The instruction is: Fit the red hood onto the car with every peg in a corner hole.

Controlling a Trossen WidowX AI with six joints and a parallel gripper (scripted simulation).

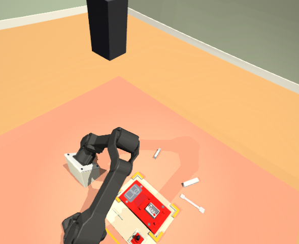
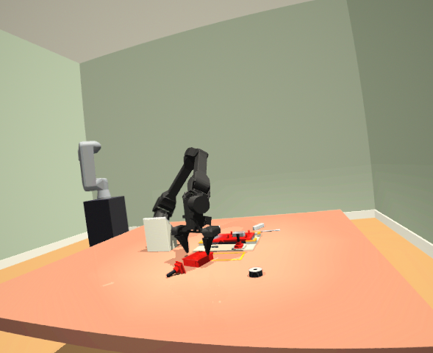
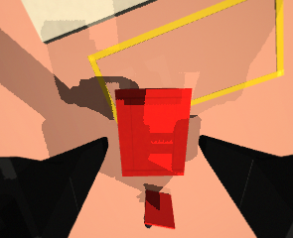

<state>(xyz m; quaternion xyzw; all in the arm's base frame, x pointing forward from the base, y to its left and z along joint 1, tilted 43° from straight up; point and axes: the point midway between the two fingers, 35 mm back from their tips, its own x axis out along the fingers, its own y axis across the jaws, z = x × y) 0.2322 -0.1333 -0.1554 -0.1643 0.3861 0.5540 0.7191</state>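
My gripper tip is 10 mm above the red hood. From my gripper tip the other things lie so: cream jig 240 mm to the left, 80 mm ahead, 20 mm below; black wheel 220 mm ahead, 140 mm to the right, 20 mm below; grey engine block 260 mm to the left, 120 mm ahead, 10 mm below.
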